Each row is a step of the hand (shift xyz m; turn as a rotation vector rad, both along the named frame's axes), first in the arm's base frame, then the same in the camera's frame.
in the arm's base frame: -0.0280 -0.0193 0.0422 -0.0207 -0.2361 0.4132
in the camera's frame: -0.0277 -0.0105 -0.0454 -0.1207 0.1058 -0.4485
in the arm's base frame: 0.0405 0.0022 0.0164 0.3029 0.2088 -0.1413
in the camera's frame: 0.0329 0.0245 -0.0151 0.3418 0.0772 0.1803
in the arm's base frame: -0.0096 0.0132 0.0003 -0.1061 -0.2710 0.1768
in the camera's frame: 0.0021 -0.0161 0.0019 -0.2373 0.0991 -0.2232
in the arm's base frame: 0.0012 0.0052 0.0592 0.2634 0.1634 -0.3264
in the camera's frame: 0.0122 -0.0098 -0.0573 0.2580 0.1038 0.3540
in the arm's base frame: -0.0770 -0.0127 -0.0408 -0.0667 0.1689 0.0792
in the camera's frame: -0.0696 -0.0395 0.0368 0.0771 -0.1757 -0.0493
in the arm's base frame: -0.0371 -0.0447 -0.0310 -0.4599 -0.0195 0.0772
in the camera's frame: -0.0612 0.0098 0.0221 -0.3350 -0.3133 -0.0864
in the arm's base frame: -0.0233 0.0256 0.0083 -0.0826 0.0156 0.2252
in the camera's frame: 0.0017 -0.0353 -0.0040 -0.0192 -0.0945 -0.2202
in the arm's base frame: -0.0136 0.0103 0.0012 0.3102 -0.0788 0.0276
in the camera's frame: -0.0027 -0.0169 0.0004 0.1740 0.2676 -0.0363
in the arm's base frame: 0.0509 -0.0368 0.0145 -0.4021 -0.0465 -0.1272
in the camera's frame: 0.0137 0.0598 -0.0200 -0.3387 -0.2303 0.1110
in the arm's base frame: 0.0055 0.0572 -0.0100 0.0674 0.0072 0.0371
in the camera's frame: 0.0415 -0.0358 0.0200 0.0585 0.0372 -0.0342
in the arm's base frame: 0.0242 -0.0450 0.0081 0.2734 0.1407 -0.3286
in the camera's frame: -0.0120 0.0479 -0.0155 0.2495 0.1272 0.3523
